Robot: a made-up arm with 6 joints. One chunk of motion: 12 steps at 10 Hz.
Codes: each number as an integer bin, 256 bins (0 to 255) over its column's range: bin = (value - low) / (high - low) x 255, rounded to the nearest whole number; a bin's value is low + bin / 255 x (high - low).
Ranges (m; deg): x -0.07..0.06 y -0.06..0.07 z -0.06..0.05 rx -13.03..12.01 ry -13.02..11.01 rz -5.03..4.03
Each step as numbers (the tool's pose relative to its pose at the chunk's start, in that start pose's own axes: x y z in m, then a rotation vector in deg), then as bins.
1 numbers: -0.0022 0.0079 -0.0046 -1.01 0.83 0.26
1 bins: 133 133 128 122 147 149
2 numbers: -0.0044 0.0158 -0.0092 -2.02 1.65 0.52
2 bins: 129 149 118 112 156 156
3 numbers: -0.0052 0.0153 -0.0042 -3.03 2.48 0.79
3 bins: 127 148 129 102 164 164
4 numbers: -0.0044 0.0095 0.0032 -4.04 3.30 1.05
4 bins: 129 136 147 92 173 171
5 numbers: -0.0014 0.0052 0.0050 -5.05 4.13 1.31
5 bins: 135 128 151 81 182 178
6 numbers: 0.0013 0.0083 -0.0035 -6.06 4.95 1.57
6 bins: 140 134 131 71 191 186
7 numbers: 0.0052 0.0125 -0.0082 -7.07 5.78 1.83
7 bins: 148 142 120 61 200 193
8 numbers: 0.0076 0.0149 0.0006 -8.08 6.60 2.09
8 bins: 152 147 140 50 208 200
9 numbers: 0.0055 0.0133 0.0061 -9.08 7.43 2.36
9 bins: 148 144 153 40 217 208
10 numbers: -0.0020 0.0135 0.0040 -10.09 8.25 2.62
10 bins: 133 144 148 30 226 215
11 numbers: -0.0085 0.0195 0.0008 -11.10 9.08 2.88
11 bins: 121 156 141 20 235 223
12 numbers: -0.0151 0.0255 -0.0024 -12.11 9.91 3.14
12 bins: 108 168 134 9 243 230
